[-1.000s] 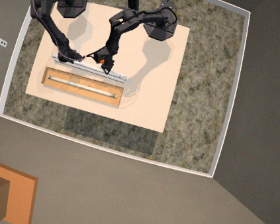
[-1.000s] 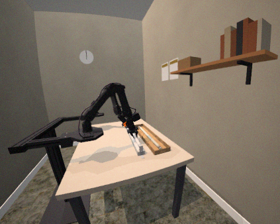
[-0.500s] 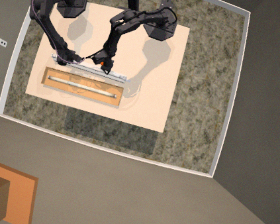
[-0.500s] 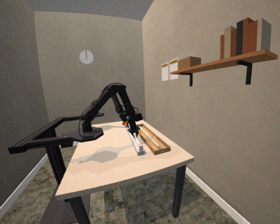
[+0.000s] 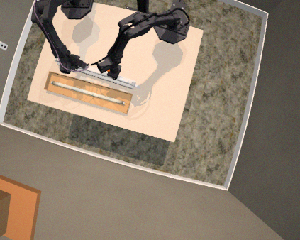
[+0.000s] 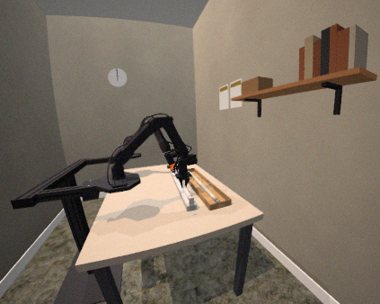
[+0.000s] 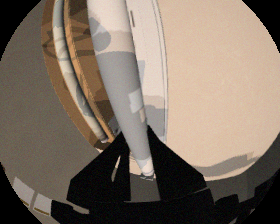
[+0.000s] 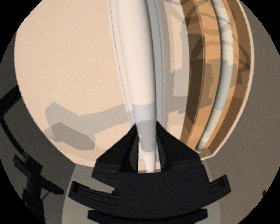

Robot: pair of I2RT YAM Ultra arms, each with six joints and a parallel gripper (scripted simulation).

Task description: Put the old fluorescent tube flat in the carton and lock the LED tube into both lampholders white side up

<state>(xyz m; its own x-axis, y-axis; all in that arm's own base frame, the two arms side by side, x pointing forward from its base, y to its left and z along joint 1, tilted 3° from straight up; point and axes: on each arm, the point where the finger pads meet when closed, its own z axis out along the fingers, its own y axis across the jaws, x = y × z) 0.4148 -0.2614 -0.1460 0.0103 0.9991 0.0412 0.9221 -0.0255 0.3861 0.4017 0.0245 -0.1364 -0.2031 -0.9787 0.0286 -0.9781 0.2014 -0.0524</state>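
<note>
My right hand is 120 mm to the right of the LED tube and 10 mm short of it. Also, from my right hand: carton (160 mm ahead, 100 mm to the left, 50 mm below); then light fixture (120 mm to the left, 10 mm below, 10 mm ahead); then old fluorescent tube (160 mm ahead, 100 mm to the left, 50 mm below).
</note>
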